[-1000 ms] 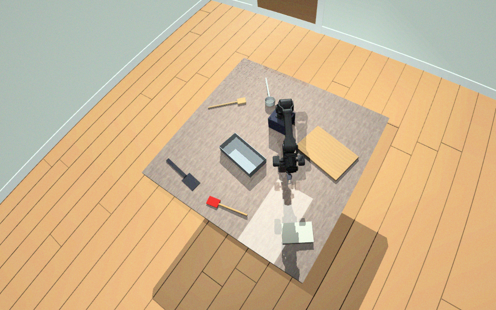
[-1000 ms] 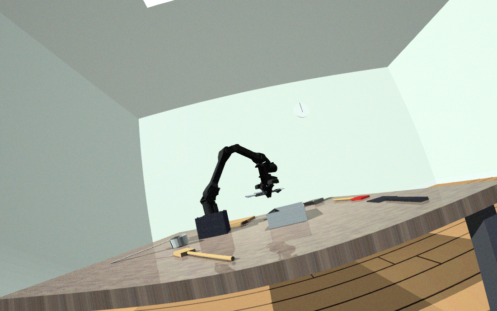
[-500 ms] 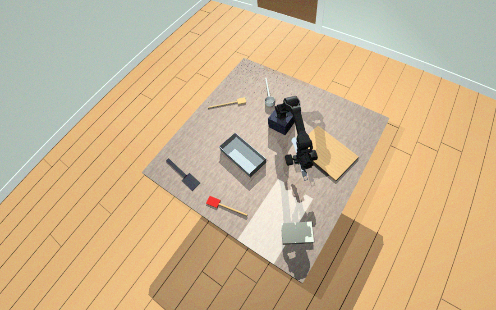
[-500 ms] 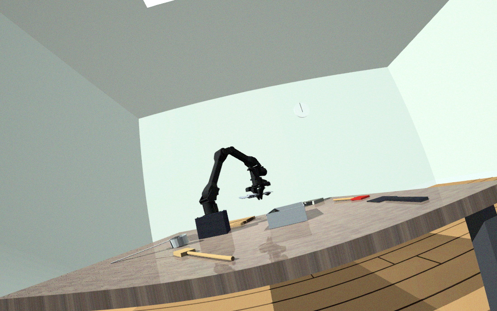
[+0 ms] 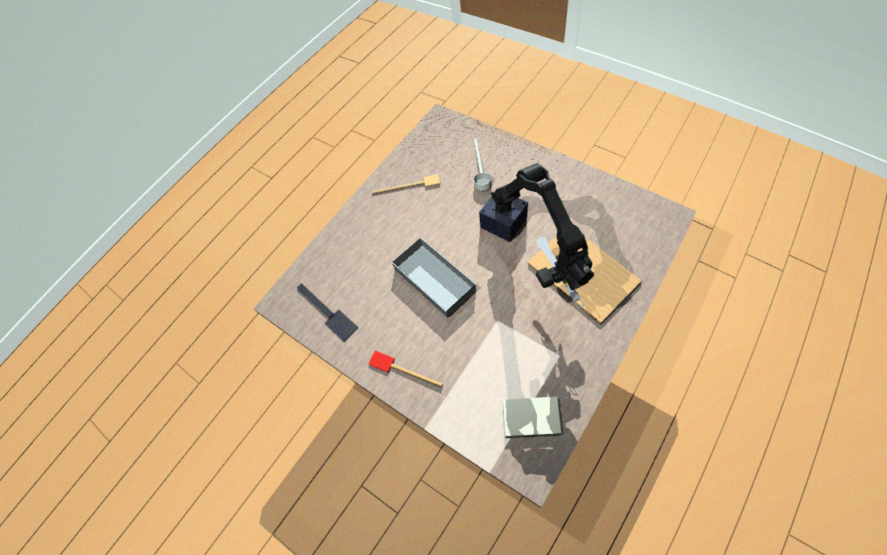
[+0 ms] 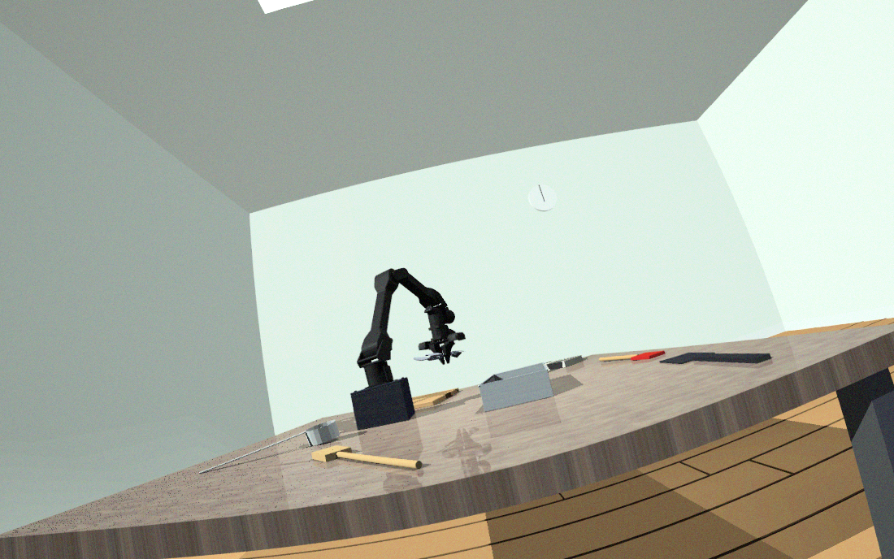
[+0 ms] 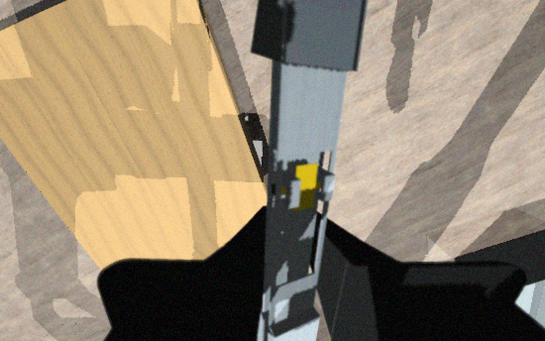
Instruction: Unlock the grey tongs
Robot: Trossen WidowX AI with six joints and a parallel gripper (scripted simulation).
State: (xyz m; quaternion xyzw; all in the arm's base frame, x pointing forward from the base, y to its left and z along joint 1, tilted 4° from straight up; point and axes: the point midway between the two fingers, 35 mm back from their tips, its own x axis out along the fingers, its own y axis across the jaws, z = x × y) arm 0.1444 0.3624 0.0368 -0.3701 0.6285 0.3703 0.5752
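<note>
My gripper tip is now 4 cm below the yellow lock piece, 3 cm to the right of it and 2 cm short of it. Also, from my gripper tip: pale block: 42 cm ahead, 19 cm to the left, 11 cm below; grey roasting tin: 41 cm to the right, 23 cm ahead, 9 cm below; wooden board: 14 cm behind, 12 cm below, 2 cm to the left.
</note>
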